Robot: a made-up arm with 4 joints.
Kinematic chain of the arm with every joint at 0, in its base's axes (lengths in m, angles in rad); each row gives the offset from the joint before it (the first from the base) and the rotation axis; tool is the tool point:
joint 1: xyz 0 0 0.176 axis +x
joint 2: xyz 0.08 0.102 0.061 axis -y
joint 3: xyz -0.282 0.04 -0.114 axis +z
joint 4: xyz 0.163 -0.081 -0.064 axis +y
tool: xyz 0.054 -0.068 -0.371
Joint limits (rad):
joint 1: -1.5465..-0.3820
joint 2: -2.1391..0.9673
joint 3: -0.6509..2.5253
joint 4: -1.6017..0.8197
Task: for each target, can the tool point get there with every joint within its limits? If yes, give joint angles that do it. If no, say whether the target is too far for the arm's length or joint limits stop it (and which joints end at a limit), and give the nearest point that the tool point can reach.
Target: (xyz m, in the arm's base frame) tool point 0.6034 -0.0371 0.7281
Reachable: no: joint limits stop it (at a limit: joint 1, joint 2, joint 3) | nearest point 0.3706 -0.1109 0.4555 | short by 0.366 m
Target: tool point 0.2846 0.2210 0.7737
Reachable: no: joint limits stop it (at a limit: joint 1, joint 2, joint 3) | nearest point 0.2097 0.0277 0.4766 | short by 0.362 m
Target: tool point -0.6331 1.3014 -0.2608
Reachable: no: too far | nearest point -0.3332 0.7870 -0.0882 | short by 0.620 m
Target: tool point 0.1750 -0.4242 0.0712
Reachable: yes | joints -1.2668 0.0712 -0.0576 -0.3794
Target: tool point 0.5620 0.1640 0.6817
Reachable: no: joint limits stop it (at a limit: joint 1, joint 2) | nearest point 0.3530 -0.0006 0.4210 | short by 0.372 m
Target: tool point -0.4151 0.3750 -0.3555
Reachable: yes | joints -0.6786 -0.3391 2.0909 -0.8238
